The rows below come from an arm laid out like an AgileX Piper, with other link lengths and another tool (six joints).
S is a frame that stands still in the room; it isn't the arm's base.
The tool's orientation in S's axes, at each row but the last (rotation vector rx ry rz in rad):
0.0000, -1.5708, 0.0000
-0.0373, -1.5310, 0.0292
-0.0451, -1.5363, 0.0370
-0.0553, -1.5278, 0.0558
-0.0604, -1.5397, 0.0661
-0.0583, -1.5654, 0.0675
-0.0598, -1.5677, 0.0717
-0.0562, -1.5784, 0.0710
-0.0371, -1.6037, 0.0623
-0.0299, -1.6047, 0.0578
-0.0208, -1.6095, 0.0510
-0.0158, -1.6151, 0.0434
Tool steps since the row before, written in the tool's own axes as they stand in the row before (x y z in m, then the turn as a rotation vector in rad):
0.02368, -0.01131, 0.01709, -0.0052, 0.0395, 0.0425
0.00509, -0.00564, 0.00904, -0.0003, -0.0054, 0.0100
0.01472, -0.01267, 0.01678, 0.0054, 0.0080, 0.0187
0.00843, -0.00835, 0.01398, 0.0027, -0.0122, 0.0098
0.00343, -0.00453, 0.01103, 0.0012, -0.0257, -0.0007
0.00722, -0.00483, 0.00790, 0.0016, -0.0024, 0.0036
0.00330, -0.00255, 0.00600, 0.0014, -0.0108, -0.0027
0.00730, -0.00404, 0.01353, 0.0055, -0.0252, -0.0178
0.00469, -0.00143, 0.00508, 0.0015, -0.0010, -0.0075
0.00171, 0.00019, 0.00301, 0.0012, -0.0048, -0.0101
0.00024, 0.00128, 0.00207, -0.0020, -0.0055, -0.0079
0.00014, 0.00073, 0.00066, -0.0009, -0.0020, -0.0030
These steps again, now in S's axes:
-0.01709, -0.01131, 0.02368, -0.0425, 0.0395, -0.0052
-0.00886, -0.00536, 0.00568, -0.0100, -0.0053, 0.0003
-0.01632, -0.01178, 0.01593, -0.0185, 0.0084, 0.0056
-0.01360, -0.00771, 0.00958, -0.0097, -0.0120, 0.0040
-0.01090, -0.00426, 0.00412, 0.0009, -0.0255, 0.0032
-0.00784, -0.00428, 0.00762, -0.0036, -0.0023, 0.0018
-0.00597, -0.00231, 0.00352, 0.0028, -0.0106, 0.0023
-0.01356, -0.00357, 0.00749, 0.0180, -0.0245, 0.0077
-0.00521, -0.00122, 0.00460, 0.0075, -0.0008, 0.0018
-0.00307, 0.00023, 0.00159, 0.0101, -0.0045, 0.0018
-0.00210, 0.00125, 0.00010, 0.0081, -0.0054, -0.0014
-0.00068, 0.00072, 0.00008, 0.0031, -0.0020, -0.0007

